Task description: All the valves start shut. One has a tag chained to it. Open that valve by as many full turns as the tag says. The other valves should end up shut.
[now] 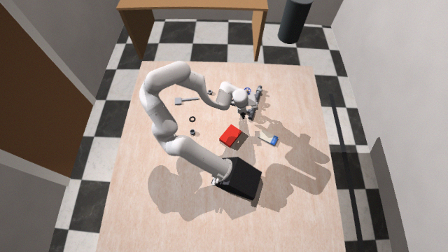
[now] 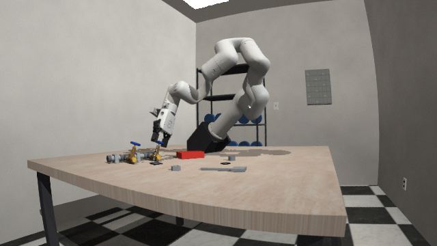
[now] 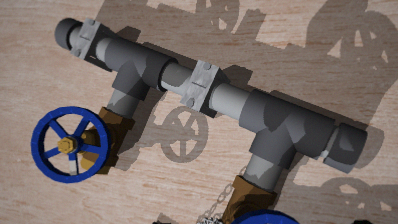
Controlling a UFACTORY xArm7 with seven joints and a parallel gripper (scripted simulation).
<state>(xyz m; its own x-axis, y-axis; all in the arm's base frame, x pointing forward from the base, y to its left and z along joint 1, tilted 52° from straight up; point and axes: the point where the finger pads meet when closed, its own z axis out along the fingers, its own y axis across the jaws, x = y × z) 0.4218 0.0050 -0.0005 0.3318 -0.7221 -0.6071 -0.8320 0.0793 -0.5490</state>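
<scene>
Now: the black tag 80 mm below my hand, 70 mm ahead of it and 60 mm to the left of it. The rest, counted from my hand: red block (170 mm behind, 70 mm below, 20 mm to the left); white box (200 mm to the right, 120 mm behind, 80 mm below); grey flat tool (390 mm to the left, 80 mm below).
</scene>
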